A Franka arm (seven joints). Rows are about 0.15 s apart.
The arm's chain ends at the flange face. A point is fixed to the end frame.
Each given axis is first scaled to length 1.
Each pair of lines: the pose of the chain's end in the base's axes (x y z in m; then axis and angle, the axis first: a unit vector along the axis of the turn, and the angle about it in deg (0 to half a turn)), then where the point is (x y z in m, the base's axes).
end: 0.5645, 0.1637, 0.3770, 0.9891, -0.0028, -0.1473, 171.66
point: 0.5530 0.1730 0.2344
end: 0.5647, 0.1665, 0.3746, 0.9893, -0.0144, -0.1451, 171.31
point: 0.5542 0.1747 0.2318
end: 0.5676, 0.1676, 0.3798, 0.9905, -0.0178, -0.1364, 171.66
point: 0.5598 0.1766 0.2369
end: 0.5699, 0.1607, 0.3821, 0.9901, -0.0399, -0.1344, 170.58
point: 0.5633 0.1664 0.2389
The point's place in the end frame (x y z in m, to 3 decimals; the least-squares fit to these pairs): 0.030 -0.030 0.137
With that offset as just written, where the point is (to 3 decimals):
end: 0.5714, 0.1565, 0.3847, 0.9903, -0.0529, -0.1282, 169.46
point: 0.567 0.159 0.241
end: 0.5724, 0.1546, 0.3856, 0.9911, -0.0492, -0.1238, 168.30
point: 0.569 0.154 0.242
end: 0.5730, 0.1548, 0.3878, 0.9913, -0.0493, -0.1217, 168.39
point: 0.570 0.155 0.244
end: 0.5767, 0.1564, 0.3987, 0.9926, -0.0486, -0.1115, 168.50
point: 0.577 0.156 0.255
